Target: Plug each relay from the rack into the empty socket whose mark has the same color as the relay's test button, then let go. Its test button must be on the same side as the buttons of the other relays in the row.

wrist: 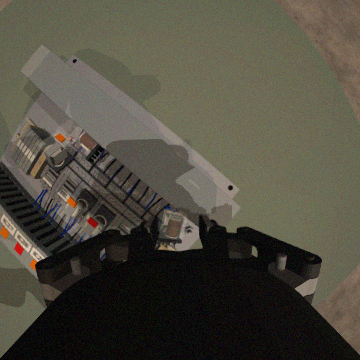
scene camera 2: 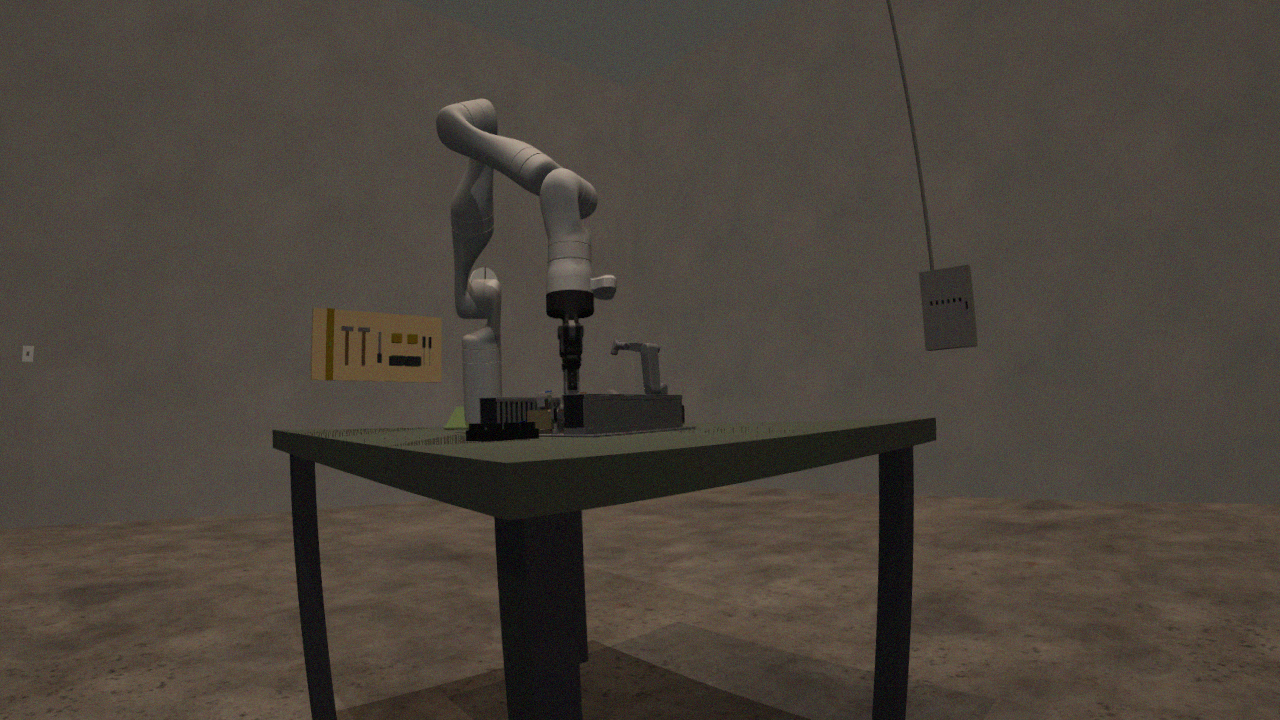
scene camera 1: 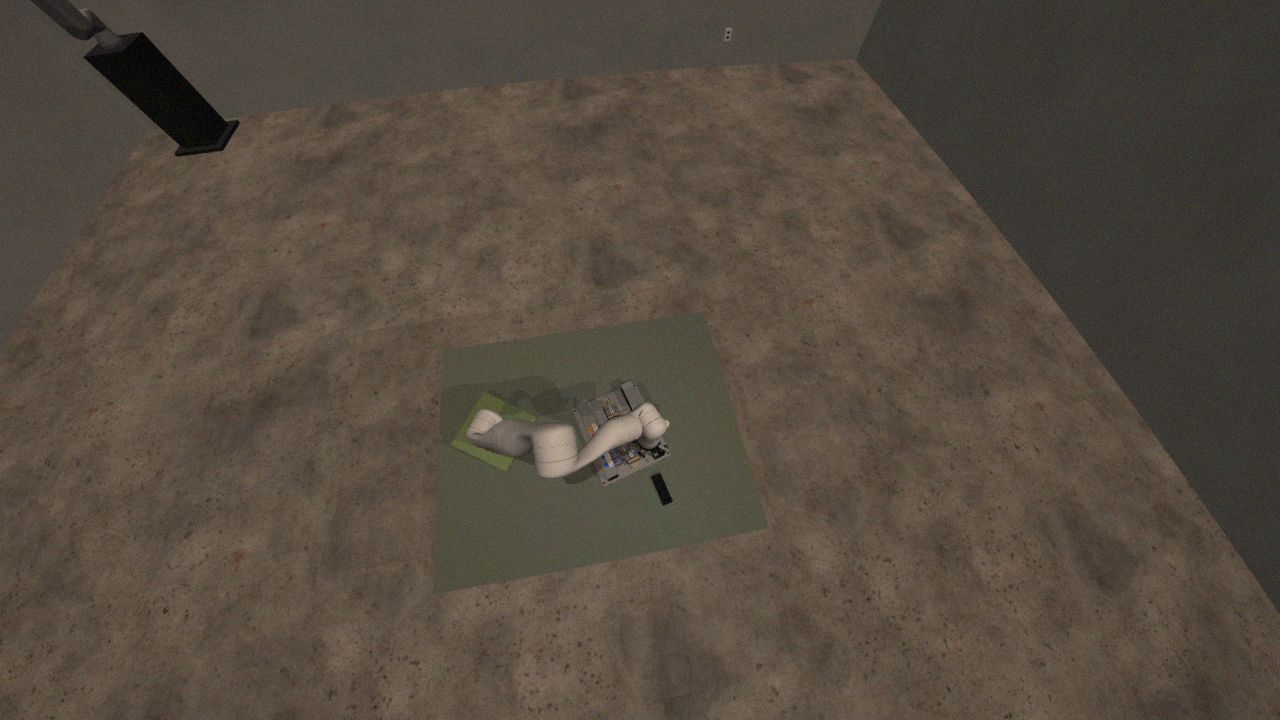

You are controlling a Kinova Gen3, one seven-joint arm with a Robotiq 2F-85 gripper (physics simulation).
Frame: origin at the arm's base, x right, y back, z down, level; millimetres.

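Seen in the pictures: gripper, fingertip midpoint: [wrist: 178, 224].
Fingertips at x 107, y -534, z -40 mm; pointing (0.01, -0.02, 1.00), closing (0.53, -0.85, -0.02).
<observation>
Offsets run from my fingertips to a thing's middle. "pt": to the spot under its first point. Level surfaces: height alone.
My gripper [scene camera 2: 571, 383] [wrist: 178, 224] points down with its fingers partly open and nothing gripped. A clear-cased relay @(dz +28, dx +4, dy +13 mm) [wrist: 172, 225] near the panel's end shows between the fingertips. In the wrist view, relays with orange @(dz +15, dx -73, dy +84 mm) [wrist: 72, 202] and red @(dz +15, dx -46, dy +76 mm) [wrist: 93, 222] test buttons sit in the row to the left. Colored marks, orange @(pt dz -1, dx -98, dy +194 mm) [wrist: 4, 233] and red @(pt dz -1, dx -71, dy +183 mm) [wrist: 19, 248], stand beside K labels at lower left. The black rack @(dz +51, dx +138, dy -32 mm) [scene camera 1: 661, 488] [scene camera 2: 502, 432] lies off the panel's corner; I cannot make out a relay in it. The lower end of the row is hidden behind the gripper.
The grey panel [scene camera 1: 617, 477] [wrist: 200, 165] lies on the green table @(dz +63 mm) [scene camera 1: 537, 555] [scene camera 2: 760, 440]. A long raised grey box @(dz +30, dx -117, dy +3 mm) [scene camera 2: 626, 412] [wrist: 100, 112] runs along one side, close to the gripper. A slotted dark duct @(dz +29, dx -63, dy +177 mm) [wrist: 25, 205] and blue wires @(pt dz +38, dx -114, dy +143 mm) [wrist: 41, 197] line the sockets.
</observation>
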